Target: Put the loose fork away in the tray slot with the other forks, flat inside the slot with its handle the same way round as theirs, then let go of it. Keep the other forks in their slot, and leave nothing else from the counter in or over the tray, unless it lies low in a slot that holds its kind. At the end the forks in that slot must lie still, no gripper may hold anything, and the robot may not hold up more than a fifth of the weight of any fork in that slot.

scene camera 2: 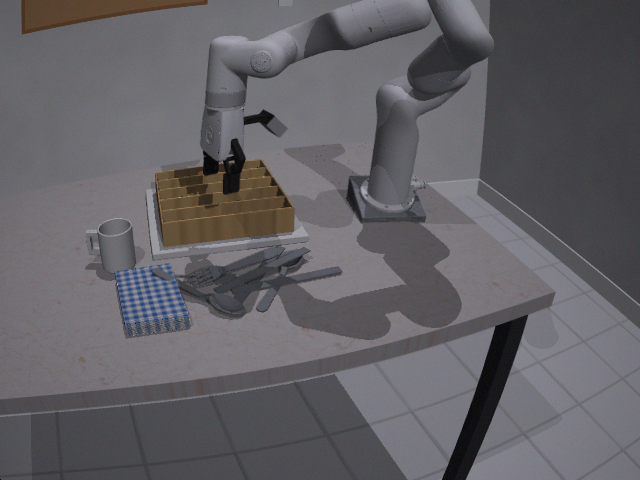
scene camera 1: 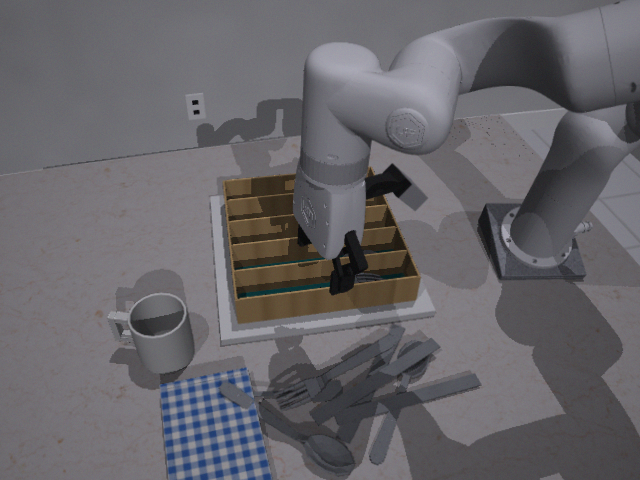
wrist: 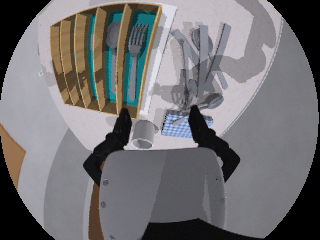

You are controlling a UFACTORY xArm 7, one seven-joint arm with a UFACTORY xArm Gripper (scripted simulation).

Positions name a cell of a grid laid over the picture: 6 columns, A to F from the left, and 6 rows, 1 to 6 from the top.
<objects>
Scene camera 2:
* gripper: C3
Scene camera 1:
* gripper: D4
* tray: C3
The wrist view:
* gripper: C3
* tray: B2
</objects>
